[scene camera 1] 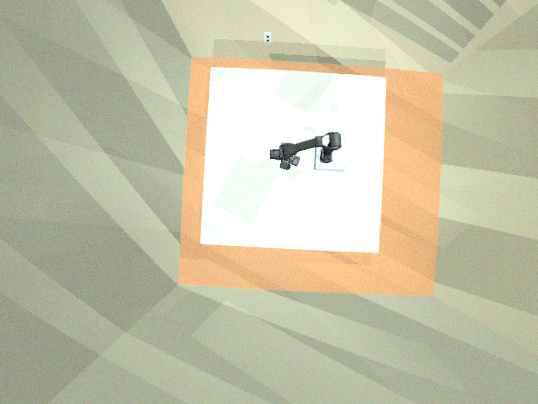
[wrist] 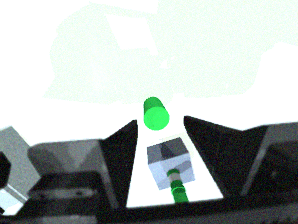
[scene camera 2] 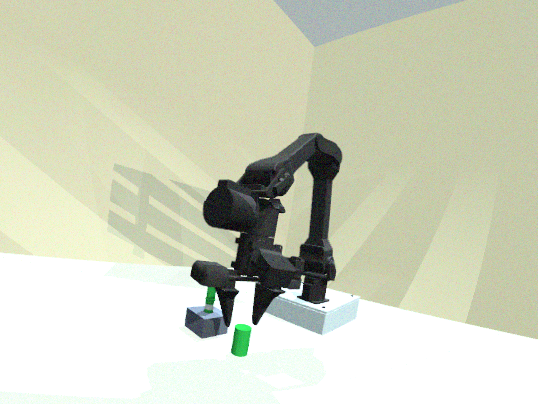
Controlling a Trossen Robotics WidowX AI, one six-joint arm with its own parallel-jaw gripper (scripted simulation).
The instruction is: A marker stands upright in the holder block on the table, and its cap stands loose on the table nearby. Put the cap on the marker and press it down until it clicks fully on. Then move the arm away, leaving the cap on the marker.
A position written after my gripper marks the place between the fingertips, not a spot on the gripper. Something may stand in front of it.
Note:
I see my gripper (scene camera 2: pixel 241 325).
My gripper also shows in the wrist view (wrist: pixel 160 121).

